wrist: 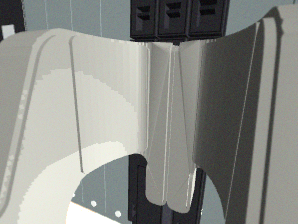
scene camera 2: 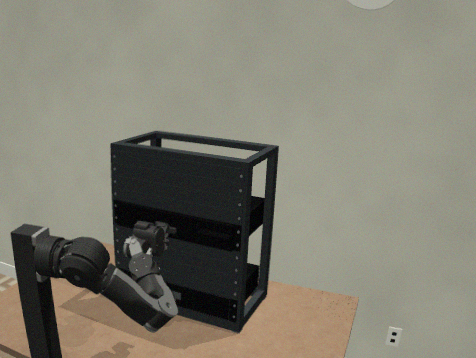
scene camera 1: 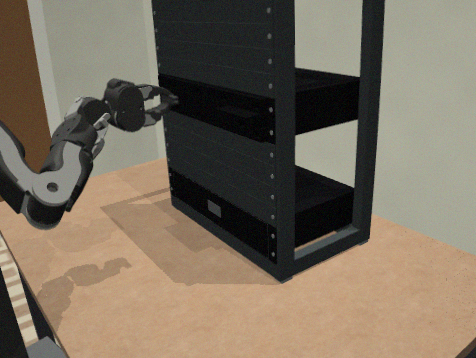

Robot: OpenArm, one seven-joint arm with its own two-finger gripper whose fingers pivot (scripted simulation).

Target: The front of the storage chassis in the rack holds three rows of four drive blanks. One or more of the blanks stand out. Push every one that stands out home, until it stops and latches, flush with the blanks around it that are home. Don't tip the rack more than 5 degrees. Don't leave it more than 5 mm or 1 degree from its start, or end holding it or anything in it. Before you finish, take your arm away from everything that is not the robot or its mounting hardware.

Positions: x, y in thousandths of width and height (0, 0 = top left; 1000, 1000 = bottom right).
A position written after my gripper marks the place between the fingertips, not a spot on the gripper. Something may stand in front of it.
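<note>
Looking through scene camera 1, I find my gripper (scene camera 1: 362, 275). The wrist view gives me the gripper as well, and there I see it (wrist: 599, 560).
</note>
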